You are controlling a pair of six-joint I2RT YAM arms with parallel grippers.
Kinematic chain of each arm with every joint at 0, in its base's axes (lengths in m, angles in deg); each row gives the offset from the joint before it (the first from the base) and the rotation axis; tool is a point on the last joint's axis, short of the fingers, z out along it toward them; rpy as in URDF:
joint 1: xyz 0 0 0.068 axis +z
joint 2: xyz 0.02 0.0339 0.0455 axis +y
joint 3: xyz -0.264 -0.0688 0 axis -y
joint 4: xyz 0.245 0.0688 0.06 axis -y
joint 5: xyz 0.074 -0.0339 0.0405 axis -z
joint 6: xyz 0.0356 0 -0.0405 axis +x
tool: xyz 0 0 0 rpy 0 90 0
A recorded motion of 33 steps. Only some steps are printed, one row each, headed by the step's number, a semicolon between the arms.
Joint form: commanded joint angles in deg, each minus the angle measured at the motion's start. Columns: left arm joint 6, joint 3, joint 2, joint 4, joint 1, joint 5; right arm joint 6, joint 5, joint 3, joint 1, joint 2, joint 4.
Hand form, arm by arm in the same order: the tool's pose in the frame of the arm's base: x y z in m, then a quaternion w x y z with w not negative. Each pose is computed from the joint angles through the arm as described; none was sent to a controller.
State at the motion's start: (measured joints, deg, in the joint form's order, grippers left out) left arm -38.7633 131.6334 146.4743 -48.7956 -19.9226 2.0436; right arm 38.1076 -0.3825 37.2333 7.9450 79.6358 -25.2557
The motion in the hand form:
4: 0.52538 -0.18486 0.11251 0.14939 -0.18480 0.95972 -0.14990; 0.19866 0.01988 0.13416 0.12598 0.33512 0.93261 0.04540
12: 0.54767 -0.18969 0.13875 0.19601 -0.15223 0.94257 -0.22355; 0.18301 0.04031 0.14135 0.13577 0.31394 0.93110 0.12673
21: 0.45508 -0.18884 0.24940 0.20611 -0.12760 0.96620 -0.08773; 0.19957 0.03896 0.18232 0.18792 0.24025 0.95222 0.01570
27: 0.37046 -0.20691 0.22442 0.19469 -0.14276 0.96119 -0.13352; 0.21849 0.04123 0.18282 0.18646 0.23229 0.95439 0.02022
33: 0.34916 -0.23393 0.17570 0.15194 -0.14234 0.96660 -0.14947; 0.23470 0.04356 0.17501 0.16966 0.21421 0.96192 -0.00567
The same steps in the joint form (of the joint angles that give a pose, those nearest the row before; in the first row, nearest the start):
4: -3.33 8.49 9.39 -1.78 0.94 4.19; 7.21 1.96 -6.28 -1.95 -4.08 -4.84
12: -1.46 24.22 15.32 -2.52 1.54 9.80; 11.56 -4.28 -9.61 3.59 -10.90 -2.71
21: 1.67 -5.08 -14.73 -10.31 -2.84 -5.19; 1.22 8.29 0.53 4.48 -10.85 -13.41
27: -7.08 -39.95 -33.23 7.63 -9.39 -3.56; -0.21 7.37 3.72 3.86 -6.08 -11.63
33: -11.95 -47.34 -30.84 14.72 -13.81 -1.04; -2.54 8.89 6.54 3.83 -0.24 -11.46

